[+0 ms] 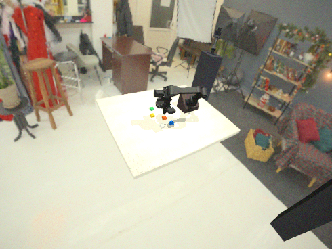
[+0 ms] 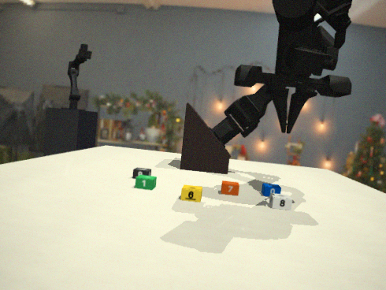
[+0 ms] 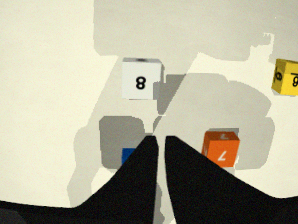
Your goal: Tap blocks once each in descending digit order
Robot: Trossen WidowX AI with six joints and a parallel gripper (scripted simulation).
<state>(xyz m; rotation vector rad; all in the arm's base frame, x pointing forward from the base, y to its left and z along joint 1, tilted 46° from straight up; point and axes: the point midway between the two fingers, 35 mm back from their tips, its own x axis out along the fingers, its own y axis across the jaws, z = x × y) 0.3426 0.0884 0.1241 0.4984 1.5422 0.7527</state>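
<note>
My gripper tip is now 60 mm past the orange 7 block, 90 mm to the left of it and 120 mm above it. From my gripper tip the other things lie so: white 8 block: 10 mm to the left, 120 mm below; yellow 6 block: 20 mm ahead, 140 mm to the right, 120 mm below; blue 0 block: 90 mm behind, 120 mm below.
</note>
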